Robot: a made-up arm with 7 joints. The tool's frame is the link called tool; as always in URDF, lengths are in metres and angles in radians. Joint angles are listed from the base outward.
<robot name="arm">
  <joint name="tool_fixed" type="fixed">
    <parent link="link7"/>
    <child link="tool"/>
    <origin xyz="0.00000 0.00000 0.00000" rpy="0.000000 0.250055 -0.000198"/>
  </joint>
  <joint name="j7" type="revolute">
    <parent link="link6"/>
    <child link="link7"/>
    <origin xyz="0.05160 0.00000 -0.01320"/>
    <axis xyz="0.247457 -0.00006 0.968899"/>
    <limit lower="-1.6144" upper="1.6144"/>
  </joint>
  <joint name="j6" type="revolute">
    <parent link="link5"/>
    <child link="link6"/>
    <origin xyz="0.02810 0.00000 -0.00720"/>
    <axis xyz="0.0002 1 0.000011"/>
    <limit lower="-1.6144" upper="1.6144"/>
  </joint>
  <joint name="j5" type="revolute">
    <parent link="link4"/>
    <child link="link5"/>
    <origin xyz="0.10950 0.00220 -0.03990"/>
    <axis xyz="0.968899 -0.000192 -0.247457"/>
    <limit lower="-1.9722" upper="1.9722"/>
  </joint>
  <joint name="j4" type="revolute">
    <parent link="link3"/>
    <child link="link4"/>
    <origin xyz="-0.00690 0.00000 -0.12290"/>
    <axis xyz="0.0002 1 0.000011"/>
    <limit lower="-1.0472" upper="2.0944"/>
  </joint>
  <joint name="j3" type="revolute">
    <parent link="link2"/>
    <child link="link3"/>
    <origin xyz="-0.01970 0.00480 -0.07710"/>
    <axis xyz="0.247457 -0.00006 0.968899"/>
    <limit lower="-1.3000" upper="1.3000"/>
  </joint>
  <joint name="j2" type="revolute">
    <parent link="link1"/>
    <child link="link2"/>
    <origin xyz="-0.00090 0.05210 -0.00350"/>
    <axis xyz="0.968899 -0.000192 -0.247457"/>
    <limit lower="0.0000" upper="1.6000"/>
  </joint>
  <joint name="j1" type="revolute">
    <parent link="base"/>
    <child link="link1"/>
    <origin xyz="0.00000 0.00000 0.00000"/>
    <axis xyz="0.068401 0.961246 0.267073"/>
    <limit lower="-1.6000" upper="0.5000"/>
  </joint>
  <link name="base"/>
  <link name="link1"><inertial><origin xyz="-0.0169 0.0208 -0.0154"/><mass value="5.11"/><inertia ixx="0.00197" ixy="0.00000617" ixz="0" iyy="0.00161" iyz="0.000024" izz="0.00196"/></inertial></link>
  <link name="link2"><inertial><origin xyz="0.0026 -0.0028 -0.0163"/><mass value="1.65"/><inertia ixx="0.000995" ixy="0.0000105" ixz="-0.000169" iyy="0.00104" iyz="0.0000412" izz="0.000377"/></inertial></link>
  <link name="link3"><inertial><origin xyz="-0.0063 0.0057 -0.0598"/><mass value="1.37"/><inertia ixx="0.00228" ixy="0" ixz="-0.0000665" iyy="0.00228" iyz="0" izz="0.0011"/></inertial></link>
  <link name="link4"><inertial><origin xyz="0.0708 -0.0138 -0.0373"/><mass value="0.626"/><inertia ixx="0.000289" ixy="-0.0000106" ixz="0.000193" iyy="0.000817" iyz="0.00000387" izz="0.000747"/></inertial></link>
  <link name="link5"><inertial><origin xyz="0.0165 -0.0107 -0.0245"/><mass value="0.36"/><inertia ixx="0.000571" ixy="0" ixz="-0.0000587" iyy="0.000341" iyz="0" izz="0.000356"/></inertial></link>
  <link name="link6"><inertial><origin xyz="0.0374 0.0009 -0.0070"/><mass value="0.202"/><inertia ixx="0.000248" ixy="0" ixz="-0.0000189" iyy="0.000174" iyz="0" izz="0.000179"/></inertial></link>
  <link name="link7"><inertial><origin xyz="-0.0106 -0.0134 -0.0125"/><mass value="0.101"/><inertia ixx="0.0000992" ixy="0" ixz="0.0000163" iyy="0.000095" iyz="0" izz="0.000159"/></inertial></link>
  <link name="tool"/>
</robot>
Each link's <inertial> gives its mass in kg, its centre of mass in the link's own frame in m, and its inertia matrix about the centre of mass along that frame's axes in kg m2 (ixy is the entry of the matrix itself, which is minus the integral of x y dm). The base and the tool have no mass. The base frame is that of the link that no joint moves.
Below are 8 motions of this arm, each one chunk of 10 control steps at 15 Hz.
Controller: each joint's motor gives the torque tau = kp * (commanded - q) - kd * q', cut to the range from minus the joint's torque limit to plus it. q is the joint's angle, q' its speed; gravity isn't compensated. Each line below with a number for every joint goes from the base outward.
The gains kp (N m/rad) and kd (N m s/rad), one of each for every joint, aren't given. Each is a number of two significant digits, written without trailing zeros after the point. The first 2 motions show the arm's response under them.
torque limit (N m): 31 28 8.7 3.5 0.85 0.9 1.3
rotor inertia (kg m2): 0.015 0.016 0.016 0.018 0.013 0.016 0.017
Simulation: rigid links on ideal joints. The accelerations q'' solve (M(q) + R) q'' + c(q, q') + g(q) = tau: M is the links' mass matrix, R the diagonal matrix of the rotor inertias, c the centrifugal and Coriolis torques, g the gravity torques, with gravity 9.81 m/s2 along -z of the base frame. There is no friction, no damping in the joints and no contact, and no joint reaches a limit. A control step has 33 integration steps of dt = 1/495 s. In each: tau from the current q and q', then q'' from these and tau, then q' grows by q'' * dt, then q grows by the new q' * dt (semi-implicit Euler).
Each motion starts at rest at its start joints. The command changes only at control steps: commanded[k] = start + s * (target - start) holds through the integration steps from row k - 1 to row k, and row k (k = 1, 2, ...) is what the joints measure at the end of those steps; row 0 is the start. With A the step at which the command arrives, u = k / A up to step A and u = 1 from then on. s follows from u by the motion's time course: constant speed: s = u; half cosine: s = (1 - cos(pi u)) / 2; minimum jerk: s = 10 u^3 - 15 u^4 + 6 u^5; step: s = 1 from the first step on.
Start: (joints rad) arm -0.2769 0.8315 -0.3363 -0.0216 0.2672 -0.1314 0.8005
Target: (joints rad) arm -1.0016 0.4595 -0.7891 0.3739 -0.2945 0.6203 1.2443
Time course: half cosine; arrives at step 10
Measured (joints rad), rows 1 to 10:
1: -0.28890 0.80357 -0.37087 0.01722 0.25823 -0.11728 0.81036
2: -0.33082 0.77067 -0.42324 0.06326 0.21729 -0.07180 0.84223
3: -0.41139 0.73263 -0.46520 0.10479 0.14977 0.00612 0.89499
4: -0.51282 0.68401 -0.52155 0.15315 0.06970 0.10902 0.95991
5: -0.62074 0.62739 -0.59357 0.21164 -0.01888 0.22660 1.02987
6: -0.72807 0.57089 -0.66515 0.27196 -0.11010 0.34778 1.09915
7: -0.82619 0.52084 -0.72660 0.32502 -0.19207 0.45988 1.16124
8: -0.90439 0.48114 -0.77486 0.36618 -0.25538 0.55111 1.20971
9: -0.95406 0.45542 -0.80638 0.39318 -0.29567 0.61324 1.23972
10: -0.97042 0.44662 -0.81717 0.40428 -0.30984 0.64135 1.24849
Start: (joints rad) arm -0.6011 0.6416 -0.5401 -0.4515 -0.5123 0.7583 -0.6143
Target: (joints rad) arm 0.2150 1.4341 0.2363 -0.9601 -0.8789 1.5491 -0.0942
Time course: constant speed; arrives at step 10
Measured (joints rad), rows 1 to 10:
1: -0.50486 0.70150 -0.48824 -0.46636 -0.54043 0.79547 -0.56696
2: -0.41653 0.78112 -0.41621 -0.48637 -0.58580 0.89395 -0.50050
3: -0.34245 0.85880 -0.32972 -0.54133 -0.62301 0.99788 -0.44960
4: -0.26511 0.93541 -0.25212 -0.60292 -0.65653 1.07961 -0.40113
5: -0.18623 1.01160 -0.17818 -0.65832 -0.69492 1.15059 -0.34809
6: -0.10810 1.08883 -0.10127 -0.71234 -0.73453 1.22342 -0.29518
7: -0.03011 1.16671 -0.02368 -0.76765 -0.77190 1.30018 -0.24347
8: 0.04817 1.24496 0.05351 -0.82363 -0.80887 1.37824 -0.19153
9: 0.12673 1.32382 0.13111 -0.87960 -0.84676 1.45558 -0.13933
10: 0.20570 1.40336 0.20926 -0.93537 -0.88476 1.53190 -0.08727
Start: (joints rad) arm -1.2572 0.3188 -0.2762 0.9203 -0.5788 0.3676 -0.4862
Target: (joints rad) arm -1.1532 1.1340 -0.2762 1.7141 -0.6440 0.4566 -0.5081
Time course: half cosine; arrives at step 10
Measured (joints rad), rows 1 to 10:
1: -1.22257 0.32436 -0.28843 0.95300 -0.58108 0.36957 -0.48640
2: -1.19718 0.37222 -0.29914 1.04151 -0.58364 0.38843 -0.48758
3: -1.18955 0.46583 -0.29012 1.12752 -0.58699 0.40788 -0.49019
4: -1.18132 0.58044 -0.28524 1.22257 -0.59608 0.41544 -0.49353
5: -1.16626 0.70397 -0.28459 1.33934 -0.60875 0.42076 -0.49686
6: -1.15019 0.82917 -0.28332 1.46503 -0.61873 0.43225 -0.50018
7: -1.13802 0.94338 -0.28148 1.57877 -0.62548 0.44715 -0.50331
8: -1.12988 1.03361 -0.27978 1.66813 -0.63192 0.45970 -0.50579
9: -1.12507 1.09114 -0.27826 1.72749 -0.63753 0.46767 -0.50731
10: -1.12386 1.11090 -0.27711 1.75168 -0.63969 0.47126 -0.50775

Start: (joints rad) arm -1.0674 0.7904 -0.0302 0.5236 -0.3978 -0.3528 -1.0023
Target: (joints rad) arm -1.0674 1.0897 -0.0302 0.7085 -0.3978 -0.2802 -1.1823
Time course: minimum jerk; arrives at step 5
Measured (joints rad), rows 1 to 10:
1: -1.03849 0.78704 -0.04830 0.55410 -0.39761 -0.34905 -1.01143
2: -1.02439 0.84299 -0.07442 0.62954 -0.39698 -0.32293 -1.05657
3: -1.02903 0.95711 -0.05772 0.69883 -0.39480 -0.28624 -1.13037
4: -1.03627 1.05073 -0.03689 0.74639 -0.39137 -0.26239 -1.18386
5: -1.03814 1.07226 -0.03778 0.75878 -0.39011 -0.25744 -1.19022
6: -1.03610 1.06062 -0.05416 0.75383 -0.39462 -0.26076 -1.18021
7: -1.03504 1.05606 -0.05856 0.75141 -0.39852 -0.26273 -1.17972
8: -1.03580 1.05907 -0.05409 0.75197 -0.39770 -0.26285 -1.18243
9: -1.03624 1.06048 -0.05263 0.75205 -0.39568 -0.26293 -1.18224
10: -1.03601 1.05971 -0.05384 0.75196 -0.39552 -0.26297 -1.18156

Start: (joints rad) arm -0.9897 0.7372 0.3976 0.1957 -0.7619 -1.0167 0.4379
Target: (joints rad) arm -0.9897 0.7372 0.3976 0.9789 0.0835 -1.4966 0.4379
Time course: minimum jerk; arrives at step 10
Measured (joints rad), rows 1 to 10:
1: -0.96241 0.71811 0.39089 0.22347 -0.75578 -1.02257 0.43738
2: -0.95430 0.70788 0.37910 0.29150 -0.71940 -1.03693 0.43639
3: -0.95768 0.71050 0.38389 0.36446 -0.63299 -1.07089 0.43668
4: -0.95969 0.71359 0.38892 0.47220 -0.49835 -1.13693 0.43725
5: -0.95855 0.71252 0.38832 0.61691 -0.33396 -1.22521 0.43712
6: -0.95626 0.71021 0.38736 0.76957 -0.16736 -1.31730 0.43671
7: -0.95470 0.70897 0.38782 0.89990 -0.02698 -1.39857 0.43649
8: -0.95435 0.70859 0.38851 0.98946 0.06658 -1.45878 0.43646
9: -0.95490 0.70866 0.38901 1.03307 0.10673 -1.49198 0.43651
10: -0.95620 0.70923 0.38951 1.04058 0.10543 -1.50017 0.43666

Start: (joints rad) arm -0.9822 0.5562 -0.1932 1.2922 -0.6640 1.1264 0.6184
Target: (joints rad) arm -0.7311 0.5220 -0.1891 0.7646 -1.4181 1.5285 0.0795
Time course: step
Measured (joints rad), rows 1 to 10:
1: -0.71714 0.52101 -0.19345 0.89614 -0.79384 1.22372 0.44642
2: -0.67455 0.48401 -0.23971 0.84506 -1.13702 1.46841 0.04496
3: -0.70619 0.49691 -0.20916 0.81147 -1.50733 1.59548 -0.09591
4: -0.71739 0.50840 -0.19364 0.78418 -1.60116 1.57734 0.05352
5: -0.71006 0.50501 -0.20402 0.79375 -1.44804 1.52571 0.12736
6: -0.70232 0.50265 -0.21090 0.81244 -1.32921 1.50386 0.07967
7: -0.70265 0.50432 -0.20765 0.81603 -1.35392 1.50964 0.06828
8: -0.70646 0.50449 -0.20525 0.80771 -1.40701 1.51971 0.08187
9: -0.70761 0.50382 -0.20566 0.80287 -1.41378 1.52304 0.08242
10: -0.70633 0.50384 -0.20648 0.80512 -1.39543 1.52164 0.07891

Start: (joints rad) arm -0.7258 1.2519 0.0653 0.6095 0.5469 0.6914 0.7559
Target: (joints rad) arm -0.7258 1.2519 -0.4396 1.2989 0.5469 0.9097 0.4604
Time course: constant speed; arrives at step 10
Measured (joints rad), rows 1 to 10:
1: -0.71280 1.22551 -0.00323 0.67415 0.54446 0.70083 0.72960
2: -0.70150 1.20228 -0.07806 0.77120 0.51649 0.72171 0.69109
3: -0.70277 1.20643 -0.11800 0.84393 0.50249 0.74821 0.66188
4: -0.70655 1.21343 -0.15995 0.90322 0.51788 0.77340 0.63500
5: -0.70699 1.21261 -0.21049 0.96606 0.52938 0.79371 0.60516
6: -0.70659 1.21059 -0.26069 1.03243 0.52407 0.81163 0.57496
7: -0.70699 1.21057 -0.30881 1.09840 0.51744 0.83065 0.54557
8: -0.70766 1.21100 -0.35685 1.16349 0.51814 0.85134 0.51619
9: -0.70825 1.21107 -0.40517 1.22831 0.52105 0.87250 0.48660
10: -0.70884 1.21104 -0.45345 1.29309 0.52164 0.89338 0.45702

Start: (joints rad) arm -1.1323 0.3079 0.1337 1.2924 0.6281 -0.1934 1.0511
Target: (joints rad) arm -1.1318 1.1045 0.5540 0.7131 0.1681 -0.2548 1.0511
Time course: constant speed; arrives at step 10
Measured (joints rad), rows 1 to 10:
1: -1.09884 0.35910 0.16978 1.27752 0.59119 -0.19791 1.05065
2: -1.08238 0.44769 0.21946 1.26194 0.53394 -0.18755 1.05049
3: -1.08894 0.52912 0.26263 1.19830 0.48626 -0.17787 1.05088
4: -1.09667 0.60508 0.30237 1.12331 0.44257 -0.18722 1.05108
5: -1.09704 0.68271 0.34407 1.06424 0.39725 -0.20329 1.05086
6: -1.09560 0.76050 0.38643 1.01373 0.35205 -0.21167 1.05063
7: -1.09637 0.83803 0.42814 0.95954 0.30716 -0.21394 1.05054
8: -1.09842 0.91630 0.47007 0.90073 0.26163 -0.21726 1.05052
9: -1.10047 0.99511 0.51249 0.84100 0.21580 -0.22384 1.05048
10: -1.10250 1.07394 0.55495 0.78155 0.17024 -0.23185 1.05041

